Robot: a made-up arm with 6 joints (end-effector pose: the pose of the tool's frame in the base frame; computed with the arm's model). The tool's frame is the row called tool. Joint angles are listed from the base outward.
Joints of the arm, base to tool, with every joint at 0 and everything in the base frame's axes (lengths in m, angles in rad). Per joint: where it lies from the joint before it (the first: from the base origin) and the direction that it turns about. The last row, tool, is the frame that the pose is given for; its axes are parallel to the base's.
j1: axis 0 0 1 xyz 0 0 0.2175
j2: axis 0 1 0 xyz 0 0 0
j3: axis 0 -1 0 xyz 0 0 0.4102
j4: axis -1 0 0 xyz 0 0 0
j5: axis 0 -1 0 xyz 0.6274 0 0
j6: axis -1 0 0 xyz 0 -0.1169 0
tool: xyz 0 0 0
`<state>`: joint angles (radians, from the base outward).
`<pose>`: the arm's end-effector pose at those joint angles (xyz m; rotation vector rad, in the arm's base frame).
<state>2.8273 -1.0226 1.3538 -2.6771 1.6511 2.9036</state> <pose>0.6965 -0.3363 0.9036 1.0474 0.3868 2.2657</pose>
Working (the frame after each row of the table, in the pose's form):
after j1: 0.0000 0.0000 0.2175 0.0000 0.0000 2.8273
after j2: 0.0000 0.0000 0.2175 1.3990 -0.2217 2.4935
after j3: 0.3329 -0.1082 0.4313 2.7762 -0.4399 1.1172
after j4: 0.3329 -0.1082 0.4313 -0.5584 -0.6786 -0.4716
after j5: 0.7633 -0.2481 0.8659 -0.8981 -2.2366 0.1121
after j6: 0.6965 -0.3363 0.9036 1.0474 0.3868 2.2657

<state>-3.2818 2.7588 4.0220 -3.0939 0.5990 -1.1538</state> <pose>-0.3614 -0.0669 0.4333 0.2770 -2.1289 1.2692</pose>
Working (the frame after each row of the table, in the pose's form):
after j1: 0.0000 0.0000 0.2175 0.0000 0.0000 3.0014
after j2: 0.0000 0.0000 0.2175 -3.0508 0.2142 0.5912
after j3: -0.1517 0.0214 -0.1630 1.7866 -0.1255 2.4421
after j4: -0.1517 0.0214 -0.1630 -0.1644 -1.8732 -0.1411
after j5: -0.3398 0.0480 0.4349 -0.2237 -2.4694 -0.0971
after j6: -0.3614 -0.0669 0.4333 0.2770 -2.1289 1.2692

